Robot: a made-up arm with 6 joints. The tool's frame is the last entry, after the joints.
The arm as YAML. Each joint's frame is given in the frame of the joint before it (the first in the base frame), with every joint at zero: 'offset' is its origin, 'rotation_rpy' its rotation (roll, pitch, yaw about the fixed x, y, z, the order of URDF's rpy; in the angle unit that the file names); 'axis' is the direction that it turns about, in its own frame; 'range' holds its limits. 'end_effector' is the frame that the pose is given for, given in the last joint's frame.
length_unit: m
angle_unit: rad
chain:
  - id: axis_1
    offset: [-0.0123, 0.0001, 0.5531]
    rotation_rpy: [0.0, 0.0, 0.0]
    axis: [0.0, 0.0, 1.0]
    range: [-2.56, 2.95]
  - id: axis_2
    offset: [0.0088, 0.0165, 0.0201]
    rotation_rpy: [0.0, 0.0, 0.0]
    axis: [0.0, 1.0, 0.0]
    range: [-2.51, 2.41]
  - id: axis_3
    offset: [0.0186, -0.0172, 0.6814]
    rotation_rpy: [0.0, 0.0, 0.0]
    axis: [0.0, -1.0, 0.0]
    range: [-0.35, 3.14]
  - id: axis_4
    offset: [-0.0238, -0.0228, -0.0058]
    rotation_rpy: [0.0, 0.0, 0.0]
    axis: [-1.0, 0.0, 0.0]
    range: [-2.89, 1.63]
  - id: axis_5
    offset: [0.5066, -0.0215, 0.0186]
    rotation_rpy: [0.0, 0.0, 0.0]
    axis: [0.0, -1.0, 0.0]
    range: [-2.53, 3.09]
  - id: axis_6
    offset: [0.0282, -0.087, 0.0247]
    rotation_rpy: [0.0, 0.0, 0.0]
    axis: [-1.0, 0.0, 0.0]
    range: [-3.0, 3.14]
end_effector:
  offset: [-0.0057, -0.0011, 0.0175]
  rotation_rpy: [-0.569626, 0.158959, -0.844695]
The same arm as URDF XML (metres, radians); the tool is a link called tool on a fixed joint. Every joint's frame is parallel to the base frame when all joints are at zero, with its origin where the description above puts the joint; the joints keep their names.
<robot name="arm">
  <joint name="axis_1" type="revolute">
    <parent link="base"/>
    <child link="link1"/>
    <origin xyz="-0.0123 0.0001 0.5531"/>
    <axis xyz="0 0 1"/>
    <limit lower="-2.56" upper="2.95"/>
  </joint>
  <joint name="axis_2" type="revolute">
    <parent link="link1"/>
    <child link="link2"/>
    <origin xyz="0.0088 0.0165 0.0201"/>
    <axis xyz="0 1 0"/>
    <limit lower="-2.51" upper="2.41"/>
  </joint>
  <joint name="axis_3" type="revolute">
    <parent link="link2"/>
    <child link="link3"/>
    <origin xyz="0.0186 -0.0172 0.6814"/>
    <axis xyz="0 -1 0"/>
    <limit lower="-0.35" upper="3.14"/>
  </joint>
  <joint name="axis_4" type="revolute">
    <parent link="link3"/>
    <child link="link4"/>
    <origin xyz="-0.0238 -0.0228 -0.0058"/>
    <axis xyz="-1 0 0"/>
    <limit lower="-2.89" upper="1.63"/>
  </joint>
  <joint name="axis_5" type="revolute">
    <parent link="link4"/>
    <child link="link5"/>
    <origin xyz="0.5066 -0.0215 0.0186"/>
    <axis xyz="0 -1 0"/>
    <limit lower="-2.53" upper="3.09"/>
  </joint>
  <joint name="axis_6" type="revolute">
    <parent link="link5"/>
    <child link="link6"/>
    <origin xyz="0.0282 -0.087 0.0247"/>
    <axis xyz="-1 0 0"/>
    <limit lower="-3" upper="3.14"/>
  </joint>
  <joint name="tool_fixed" type="fixed">
    <parent link="link6"/>
    <child link="tool"/>
    <origin xyz="-0.0057 -0.0011 0.0175" rpy="-0.5696 0.159 -0.8447"/>
  </joint>
  <link name="base"/>
  <link name="link1"/>
  <link name="link2"/>
  <link name="link3"/>
  <link name="link4"/>
  <link name="link5"/>
  <link name="link6"/>
  <link name="tool"/>
</robot>

